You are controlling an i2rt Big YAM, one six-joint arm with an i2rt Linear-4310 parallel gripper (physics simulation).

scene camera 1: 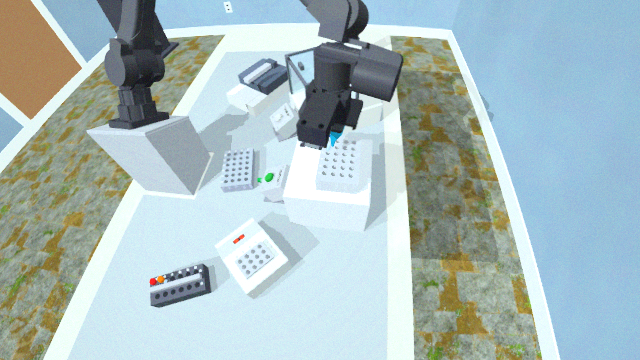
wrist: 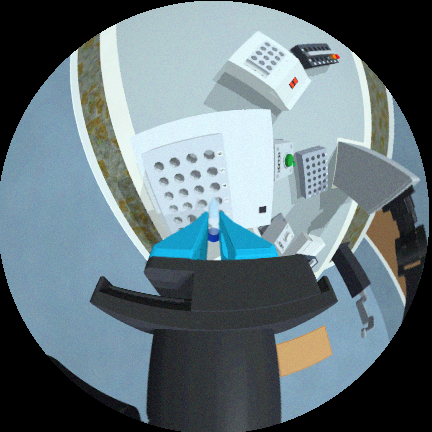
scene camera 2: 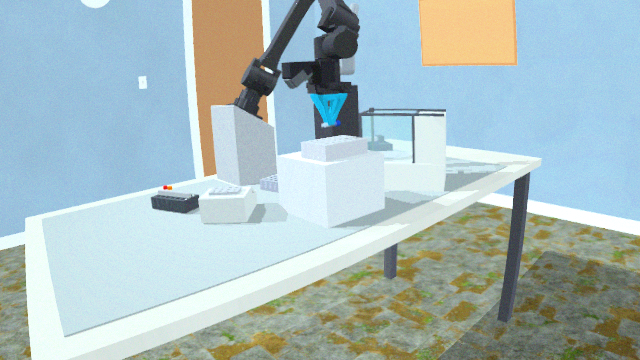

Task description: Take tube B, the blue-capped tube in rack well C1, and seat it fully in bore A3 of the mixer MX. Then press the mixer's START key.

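Pixels of known places: gripper, fingertip midpoint: [scene camera 1: 330,143] [wrist: 213,216] [scene camera 2: 329,124]; arm's base, link origin: [scene camera 1: 140,122] [wrist: 397,196] [scene camera 2: 242,115].
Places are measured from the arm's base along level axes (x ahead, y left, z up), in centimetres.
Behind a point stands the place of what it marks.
My gripper [scene camera 1: 333,143] @[z -0.7, x 46.8, y 3.9 cm] [scene camera 2: 330,123] @[z -0.7, x 46.8, y 3.9 cm] [wrist: 213,216] @[z -0.7, x 46.8, y 3.9 cm] has blue fingers shut on the blue-capped tube [scene camera 2: 338,123] @[z -0.5, x 47.6, y 5.9 cm] [wrist: 213,235] @[z 0.1, x 46.8, y 5.6 cm]. The tube lies nearly level across the fingertips, its clear tip pointing away from the wrist. It hangs in the air above the rear part of a pale block [scene camera 1: 345,181] @[z -4.0, x 51.4, y -2.1 cm] [scene camera 2: 330,149] @[z -5.0, x 53.8, y -0.7 cm] [wrist: 159,197] @[z -4.0, x 52.9, y 3.2 cm] with rows of round holes, apart from it. That block sits on a tall white box [scene camera 1: 325,207] @[z -10.1, x 48.1, y -5.6 cm] [scene camera 2: 320,190] @[z -13.0, x 55.3, y -4.6 cm] [wrist: 252,150] @[z -7.5, x 41.4, y -1.0 cm]. A smaller white unit [scene camera 1: 254,285] @[z -14.8, x 38.1, y -24.3 cm] [scene camera 2: 225,212] @[z -18.3, x 40.5, y -21.3 cm] [wrist: 280,82] @[z -15.0, x 33.7, y -14.1 cm] has holes and a red display. No MX or START label is readable.
A small box [scene camera 1: 272,189] @[z -14.3, x 33.7, y -1.9 cm] [wrist: 281,172] @[z -13.9, x 33.0, y 3.9 cm] with a green knob and a grey rack [scene camera 1: 238,187] @[z -19.3, x 22.2, y -1.0 cm] [wrist: 312,192] @[z -17.9, x 19.1, y 10.2 cm] stand beside the tall box. A black rack [scene camera 1: 180,296] @[z -17.5, x 22.2, y -31.4 cm] [scene camera 2: 175,203] @[z -18.3, x 24.6, y -30.0 cm] holds red and orange caps. A glass-walled case [scene camera 2: 429,150] @[z -9.8, x 51.6, y 32.6 cm] and the grey arm pedestal [scene camera 1: 175,150] @[z -6.5, x 8.5, y -1.7 cm] [scene camera 2: 250,150] @[z -10.6, x 8.5, y -1.2 cm] stand farther back.
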